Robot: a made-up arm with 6 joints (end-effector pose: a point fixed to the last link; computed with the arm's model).
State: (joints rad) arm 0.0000 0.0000 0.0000 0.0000 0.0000 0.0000
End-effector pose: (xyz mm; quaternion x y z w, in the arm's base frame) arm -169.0 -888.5 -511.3 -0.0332 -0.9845 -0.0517 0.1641
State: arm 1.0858 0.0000 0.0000 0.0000 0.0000 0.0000
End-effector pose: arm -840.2 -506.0 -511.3 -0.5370 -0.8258 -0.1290 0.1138
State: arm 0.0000 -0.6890 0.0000 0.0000 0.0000 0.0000
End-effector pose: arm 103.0 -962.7 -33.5 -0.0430 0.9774 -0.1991 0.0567
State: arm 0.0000 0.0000 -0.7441 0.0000 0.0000 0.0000
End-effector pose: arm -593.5 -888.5 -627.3 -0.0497 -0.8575 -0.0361 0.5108
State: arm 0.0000 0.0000 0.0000 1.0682 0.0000 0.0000
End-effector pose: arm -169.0 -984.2 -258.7 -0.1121 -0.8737 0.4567 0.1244
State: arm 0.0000 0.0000 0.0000 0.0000 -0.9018 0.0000
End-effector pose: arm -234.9 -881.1 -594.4 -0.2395 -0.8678 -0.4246 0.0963
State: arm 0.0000 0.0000 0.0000 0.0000 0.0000 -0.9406
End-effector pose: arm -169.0 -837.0 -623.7 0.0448 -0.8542 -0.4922 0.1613
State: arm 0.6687 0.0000 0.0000 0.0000 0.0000 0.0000
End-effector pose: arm -636.4 -739.1 -511.3 -0.3544 -0.9191 -0.1027 0.1381
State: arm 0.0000 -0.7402 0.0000 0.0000 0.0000 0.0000
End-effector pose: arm 114.7 -956.3 6.3 -0.0486 0.9722 -0.2171 0.0732
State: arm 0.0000 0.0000 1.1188 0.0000 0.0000 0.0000
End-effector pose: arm 64.8 -888.5 86.9 0.0007 0.9216 0.0614 0.3834
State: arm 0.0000 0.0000 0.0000 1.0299 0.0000 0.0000
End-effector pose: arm -169.0 -985.7 -268.7 -0.1097 -0.8823 0.4399 0.1265
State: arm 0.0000 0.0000 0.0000 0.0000 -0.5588 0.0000
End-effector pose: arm -211.6 -895.2 -562.9 -0.1646 -0.9347 -0.2890 0.1252
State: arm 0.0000 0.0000 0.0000 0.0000 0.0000 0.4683
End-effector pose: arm -169.0 -871.3 -450.4 -0.0703 -0.9697 0.1781 0.1519
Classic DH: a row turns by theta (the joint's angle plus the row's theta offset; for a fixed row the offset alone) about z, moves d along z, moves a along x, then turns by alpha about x. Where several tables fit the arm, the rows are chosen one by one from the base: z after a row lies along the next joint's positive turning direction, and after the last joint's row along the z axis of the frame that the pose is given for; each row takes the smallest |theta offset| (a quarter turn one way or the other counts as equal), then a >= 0, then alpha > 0; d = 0 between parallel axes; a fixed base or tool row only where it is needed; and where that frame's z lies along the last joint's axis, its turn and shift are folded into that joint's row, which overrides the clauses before.
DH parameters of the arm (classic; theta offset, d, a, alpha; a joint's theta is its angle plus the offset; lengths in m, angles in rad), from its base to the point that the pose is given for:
base (fixed): 0.6446 0 -0.2348 3.1416
joint 1: 1.495 0.0583 -0.0085 1.2561
joint 2: -1.3055 -0.4133 -0.1036 -2.2489
joint 3: 0.4087 0.3288 -0.2786 -1.5708
joint 4: -1.3912 -0.0299 0.0076 -0.6864
joint 5: 0 -0.3386 -0.0167 0.6864
joint 6: -0.2988 -0.0617 0.1347 1.2454
tool (fixed): 1.6577 -0.0229 0 0

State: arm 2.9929 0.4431 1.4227 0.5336 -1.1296 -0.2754
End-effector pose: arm -422.8 733.9 -132.9 0.6496 -0.0867 -0.5077 0.5592
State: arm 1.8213 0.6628 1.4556 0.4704 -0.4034 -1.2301
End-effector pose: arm -1056.2 -34.8 -222.7 0.4735 0.4652 -0.0326 0.7472
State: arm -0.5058 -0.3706 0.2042 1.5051 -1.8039 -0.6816
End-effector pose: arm 402.5 -867.3 42.3 -0.2920 0.7613 0.4212 0.3972
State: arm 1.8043 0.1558 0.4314 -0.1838 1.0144 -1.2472
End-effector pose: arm -824.3 -182.2 -503.3 0.5350 0.7648 0.3416 0.1105
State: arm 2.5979 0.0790 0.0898 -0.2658 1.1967 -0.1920
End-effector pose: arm -563.9 315.2 -489.1 -0.8145 -0.5020 -0.1191 0.2654
